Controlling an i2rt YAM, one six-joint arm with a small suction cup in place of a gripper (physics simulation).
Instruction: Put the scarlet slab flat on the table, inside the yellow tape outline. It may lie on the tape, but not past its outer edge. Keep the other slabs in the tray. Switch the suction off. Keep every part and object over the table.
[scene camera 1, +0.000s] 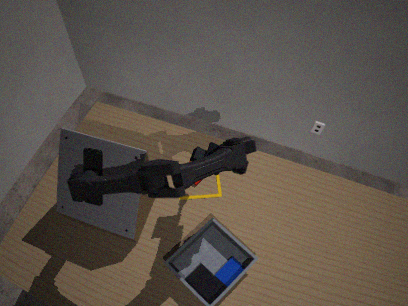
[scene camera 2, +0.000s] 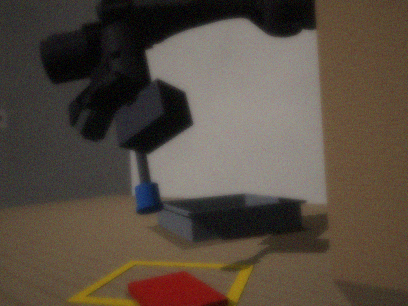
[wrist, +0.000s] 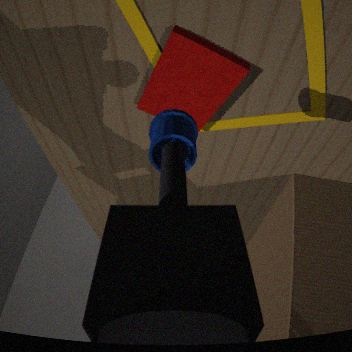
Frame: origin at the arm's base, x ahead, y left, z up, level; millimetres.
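Where they show: end effector, tool point: (scene camera 2: 150, 209) (wrist: 172, 131); arm's base, origin of the base link: (scene camera 1: 93, 177).
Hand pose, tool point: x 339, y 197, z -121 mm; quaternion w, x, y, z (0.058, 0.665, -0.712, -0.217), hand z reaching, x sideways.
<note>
Each offset is from my tool point to the top centre of the thing. "pt": to the spot under its first point.
The scarlet slab @(34 mm back, 8 mm left, 76 mm down) (scene camera 1: 197, 182) (scene camera 2: 175, 290) (wrist: 195, 80) looks flat on the table. It lies across the side and one corner of the yellow tape outline (scene camera 1: 220, 186) (scene camera 2: 170, 264) (wrist: 316, 55); in the wrist view its left part sticks out past the tape's outer edge. My suction cup (scene camera 2: 148, 210) (wrist: 173, 122) is open and holds nothing. It is apart from the slab, above table height; the arm hides it in scene camera 1. The grey tray @(pt 181 mm ahead, 248 mm right, 35 mm down) (scene camera 1: 235, 238) (scene camera 2: 177, 225) holds a blue slab @(186 mm ahead, 363 mm right, 72 mm down) (scene camera 1: 229, 271) and a black slab @(108 mm ahead, 425 mm right, 73 mm down) (scene camera 1: 206, 283). A pale grey area beside them is unclear.
The arm's grey base plate (scene camera 1: 100, 222) is at the left of scene camera 1, on a raised block. The wall stands close behind the outline, beyond the table's back edge. The arm reaches over the outline and hides much of it in scene camera 1.
</note>
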